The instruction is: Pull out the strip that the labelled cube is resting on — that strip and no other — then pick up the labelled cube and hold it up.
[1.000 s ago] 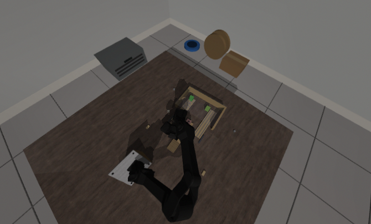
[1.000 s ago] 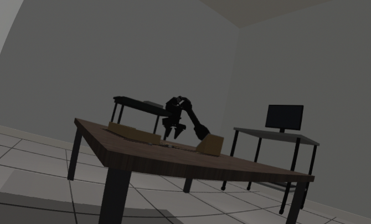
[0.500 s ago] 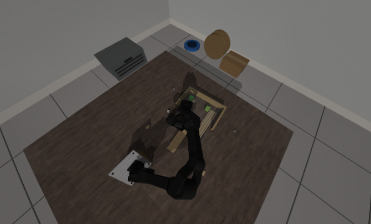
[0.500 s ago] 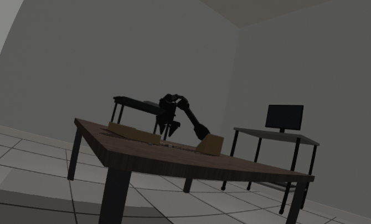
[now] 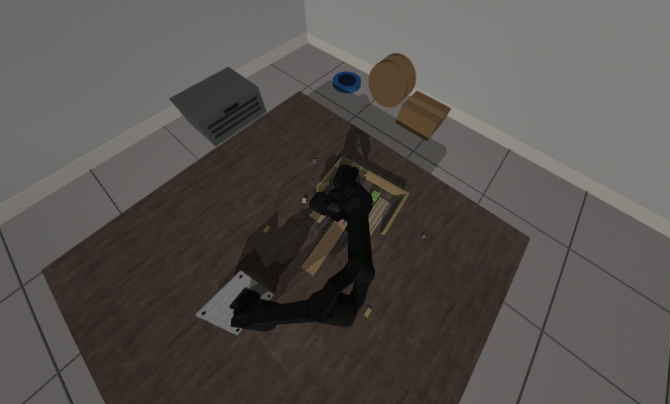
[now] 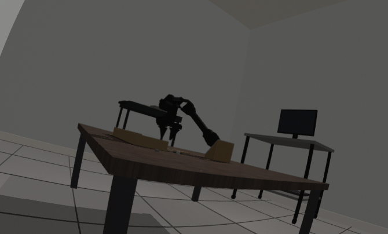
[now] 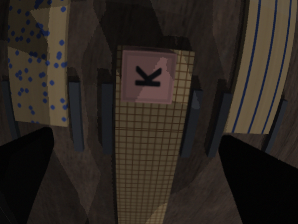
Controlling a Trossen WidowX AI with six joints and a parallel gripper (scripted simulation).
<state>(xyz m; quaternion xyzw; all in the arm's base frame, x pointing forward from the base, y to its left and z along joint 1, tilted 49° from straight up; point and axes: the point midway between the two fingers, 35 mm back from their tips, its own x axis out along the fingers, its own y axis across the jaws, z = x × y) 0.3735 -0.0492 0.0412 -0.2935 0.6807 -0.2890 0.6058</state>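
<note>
Right now my gripper tip is 4 cm above the pink cube labelled k and 3 cm short of it. Round my gripper tip: small tan block (26 cm to the right, 17 cm behind, 6 cm below).
</note>
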